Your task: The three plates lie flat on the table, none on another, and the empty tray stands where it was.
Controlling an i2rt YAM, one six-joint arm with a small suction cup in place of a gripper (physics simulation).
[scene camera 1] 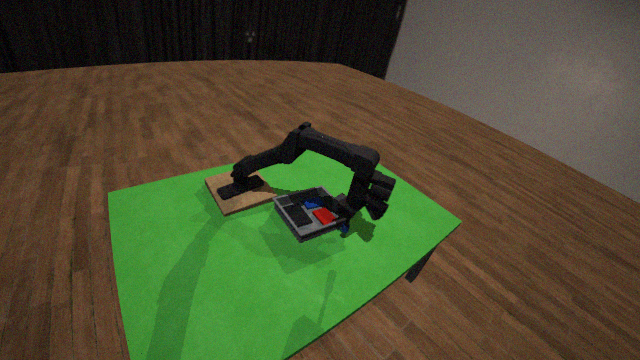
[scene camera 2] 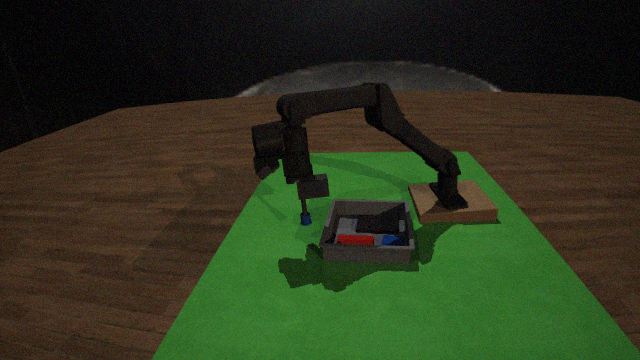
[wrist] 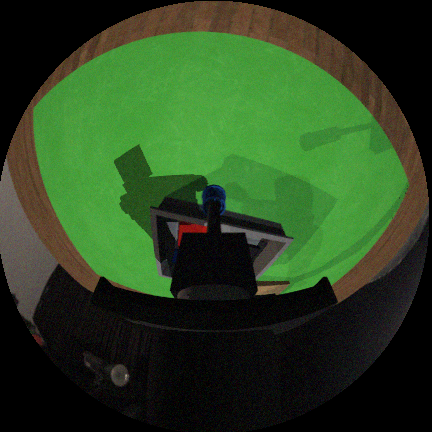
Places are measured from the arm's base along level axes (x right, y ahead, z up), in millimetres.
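Where they show: hand, its tool point: (scene camera 1: 344,229) (scene camera 2: 306,223) (wrist: 213,195); arm's base, origin of its link: (scene camera 1: 240,187) (scene camera 2: 447,195).
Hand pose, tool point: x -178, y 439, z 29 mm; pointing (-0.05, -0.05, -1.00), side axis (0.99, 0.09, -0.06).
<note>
Things, the pixels of their top centre, and the offset from my tool point. Level surfaces: height alone.
- grey tray, centre of its top: (wrist: 211,264) (scene camera 2: 368,220) (scene camera 1: 312,207) dx +11, dy -164, dz -8 mm
- green table, height of its surface: dz -58 mm
- red plate, centre of its top: (wrist: 193,236) (scene camera 2: 354,242) (scene camera 1: 325,216) dx -32, dy -124, dz -45 mm
- blue plate, centre of its top: (scene camera 2: 391,244) (scene camera 1: 313,202) dx -49, dy -218, dz -45 mm
- black plate, centre of its top: (scene camera 2: 377,222) (scene camera 1: 296,214) dx +62, dy -196, dz -45 mm
The grey tray (scene camera 1: 311,233) (scene camera 2: 370,254) (wrist: 272,252) stands on the green table (scene camera 1: 240,300) (scene camera 2: 425,310) (wrist: 200,100). Inside it are the red plate (scene camera 1: 324,216) (scene camera 2: 355,240) (wrist: 192,229), the blue plate (scene camera 1: 311,204) (scene camera 2: 392,240), partly in shadow, and the black plate (scene camera 1: 301,216) (scene camera 2: 377,224). They show side by side on the tray's floor. My gripper, a blue suction cup (scene camera 1: 344,228) (scene camera 2: 306,219) (wrist: 214,195), hangs outside the tray, beyond its wall on the side of the red plate. It is open, with no plate on it. The wrist body hides part of the tray in the wrist view.
The arm's base stands on a wooden board (scene camera 1: 240,205) (scene camera 2: 430,215) beside the tray, on the opposite side from the cup. The tray's raised walls surround the plates. Shadows of the arm and tray fall across the green table top.
</note>
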